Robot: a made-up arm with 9 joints. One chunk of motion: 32 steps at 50 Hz.
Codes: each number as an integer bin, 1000 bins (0 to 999) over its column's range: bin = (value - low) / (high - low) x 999, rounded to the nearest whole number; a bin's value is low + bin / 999 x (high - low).
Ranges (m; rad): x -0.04..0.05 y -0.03..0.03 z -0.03..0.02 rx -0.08..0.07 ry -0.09..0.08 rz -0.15..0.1
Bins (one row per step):
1: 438 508 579 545 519 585
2: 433 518 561 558 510 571
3: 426 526 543 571 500 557
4: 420 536 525 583 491 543
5: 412 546 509 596 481 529
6: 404 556 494 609 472 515
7: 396 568 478 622 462 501
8: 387 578 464 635 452 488
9: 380 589 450 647 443 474
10: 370 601 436 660 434 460
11: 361 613 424 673 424 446
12: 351 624 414 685 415 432
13: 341 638 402 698 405 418
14: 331 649 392 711 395 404
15: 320 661 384 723 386 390
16: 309 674 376 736 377 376
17: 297 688 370 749 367 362
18: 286 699 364 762 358 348
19: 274 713 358 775 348 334
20: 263 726 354 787 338 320
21: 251 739 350 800 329 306
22: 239 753 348 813 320 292
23: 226 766 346 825 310 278
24: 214 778 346 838 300 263
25: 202 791 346 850 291 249
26: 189 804 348 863 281 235
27: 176 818 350 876 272 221
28: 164 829 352 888 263 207
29: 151 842 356 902 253 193
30: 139 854 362 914 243 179
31: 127 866 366 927 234 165
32: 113 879 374 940 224 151
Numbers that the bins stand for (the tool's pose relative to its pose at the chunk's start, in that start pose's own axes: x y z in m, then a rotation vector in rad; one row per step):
1: -0.0005 0.0005 -0.0010 0.0018 -0.0017 -0.0036
2: -0.0010 0.0011 -0.0019 0.0038 -0.0032 -0.0071
3: -0.0016 0.0016 -0.0028 0.0057 -0.0049 -0.0106
4: -0.0022 0.0022 -0.0037 0.0075 -0.0064 -0.0141
5: -0.0029 0.0028 -0.0045 0.0095 -0.0081 -0.0176
6: -0.0036 0.0034 -0.0053 0.0114 -0.0097 -0.0211
7: -0.0043 0.0041 -0.0061 0.0134 -0.0114 -0.0246
8: -0.0051 0.0047 -0.0068 0.0153 -0.0131 -0.0279
9: -0.0058 0.0054 -0.0075 0.0171 -0.0146 -0.0314
10: -0.0067 0.0061 -0.0082 0.0191 -0.0161 -0.0349
11: -0.0075 0.0068 -0.0088 0.0211 -0.0178 -0.0384
12: -0.0084 0.0075 -0.0093 0.0229 -0.0194 -0.0419
13: -0.0093 0.0083 -0.0099 0.0248 -0.0211 -0.0454
14: -0.0102 0.0090 -0.0104 0.0268 -0.0228 -0.0489
15: -0.0112 0.0097 -0.0108 0.0286 -0.0243 -0.0524
16: -0.0122 0.0105 -0.0112 0.0305 -0.0258 -0.0559
17: -0.0132 0.0113 -0.0115 0.0325 -0.0275 -0.0594
18: -0.0142 0.0120 -0.0118 0.0344 -0.0291 -0.0629
19: -0.0153 0.0128 -0.0121 0.0364 -0.0308 -0.0664
20: -0.0163 0.0136 -0.0123 0.0382 -0.0325 -0.0699
21: -0.0174 0.0144 -0.0125 0.0401 -0.0340 -0.0734
22: -0.0185 0.0152 -0.0126 0.0421 -0.0355 -0.0769
23: -0.0196 0.0160 -0.0127 0.0439 -0.0372 -0.0804
24: -0.0207 0.0167 -0.0127 0.0458 -0.0389 -0.0842
25: -0.0218 0.0175 -0.0127 0.0476 -0.0405 -0.0877
26: -0.0230 0.0183 -0.0126 0.0496 -0.0422 -0.0912
27: -0.0241 0.0191 -0.0125 0.0515 -0.0437 -0.0947
28: -0.0252 0.0198 -0.0124 0.0533 -0.0452 -0.0982
29: -0.0264 0.0206 -0.0122 0.0554 -0.0469 -0.1017
30: -0.0275 0.0213 -0.0119 0.0572 -0.0486 -0.1052
31: -0.0286 0.0220 -0.0117 0.0592 -0.0502 -0.1087
32: -0.0298 0.0228 -0.0113 0.0611 -0.0519 -0.1122

